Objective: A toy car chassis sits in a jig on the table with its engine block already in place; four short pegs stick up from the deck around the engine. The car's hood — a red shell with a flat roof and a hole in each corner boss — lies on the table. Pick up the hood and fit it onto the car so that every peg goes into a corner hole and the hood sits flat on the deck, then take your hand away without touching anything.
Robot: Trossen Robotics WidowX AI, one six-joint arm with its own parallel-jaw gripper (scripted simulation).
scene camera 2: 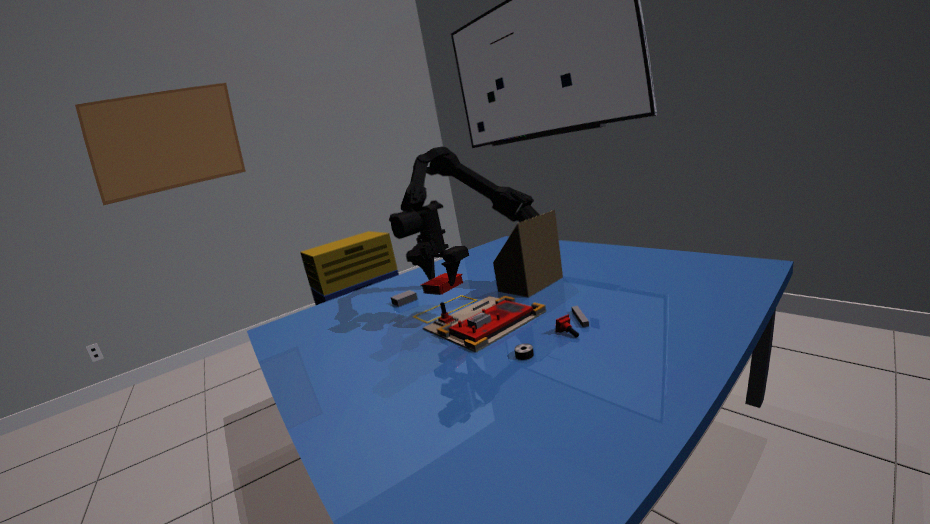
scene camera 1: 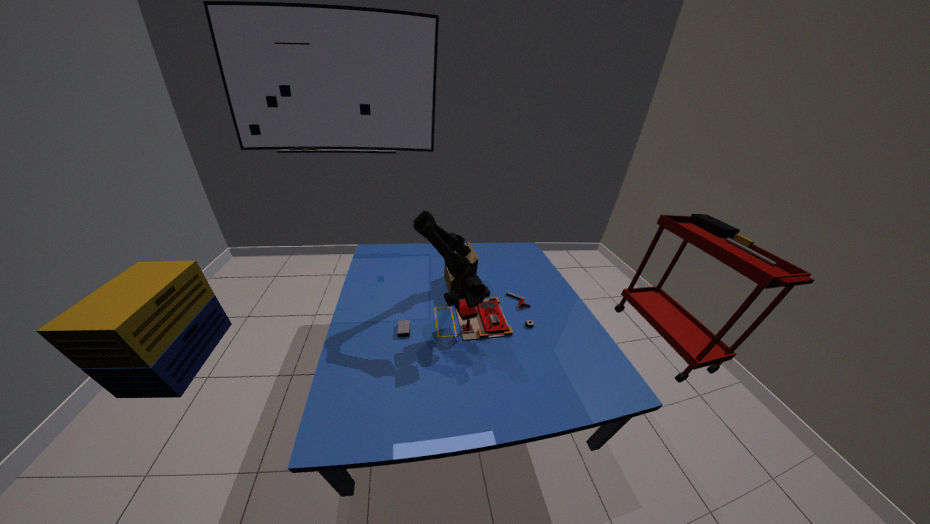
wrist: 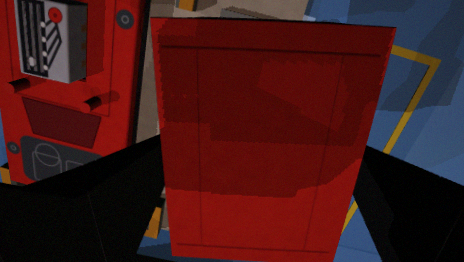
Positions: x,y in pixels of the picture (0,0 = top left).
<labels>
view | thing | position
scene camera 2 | my gripper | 442,284
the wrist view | my gripper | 258,148
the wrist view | red hood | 263,123
</labels>
